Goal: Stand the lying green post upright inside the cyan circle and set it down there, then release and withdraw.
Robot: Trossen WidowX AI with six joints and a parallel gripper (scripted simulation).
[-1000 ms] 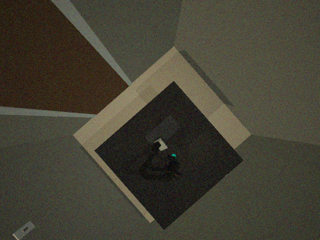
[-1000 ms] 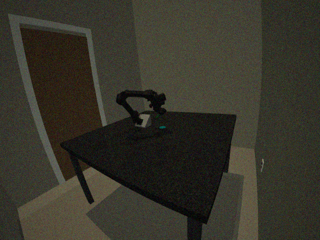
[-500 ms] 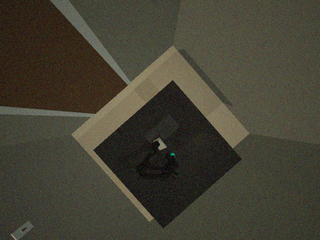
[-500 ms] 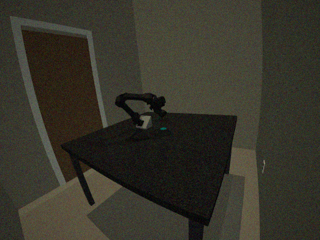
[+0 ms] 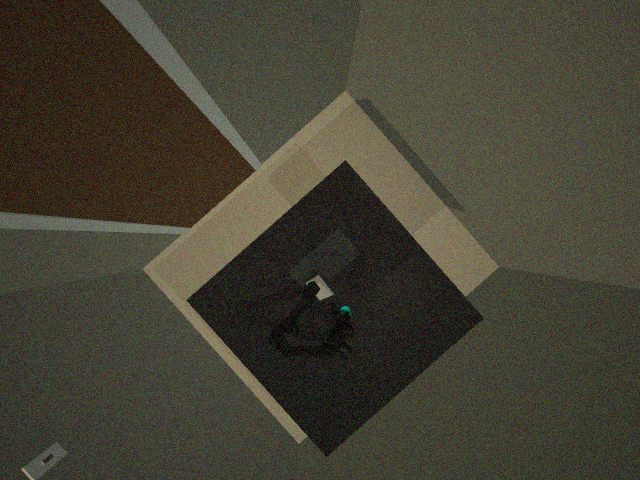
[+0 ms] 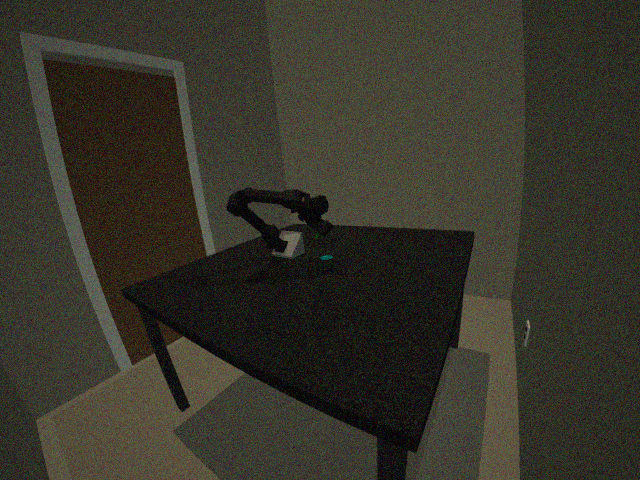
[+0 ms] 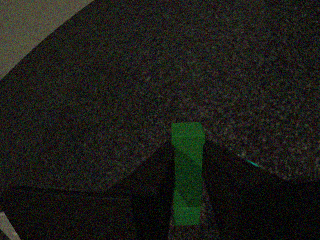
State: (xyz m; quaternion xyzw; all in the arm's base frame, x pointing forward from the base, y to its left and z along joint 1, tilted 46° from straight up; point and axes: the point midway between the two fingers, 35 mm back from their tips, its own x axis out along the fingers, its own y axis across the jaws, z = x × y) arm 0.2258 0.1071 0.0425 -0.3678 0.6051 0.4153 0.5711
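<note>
The cyan circle is 20 mm ahead of my gripper tip, 20 mm to the right of it and 130 mm below it. Also, from my gripper tip: green post (10 mm behind, 10 mm to the right, 10 mm below).
</note>
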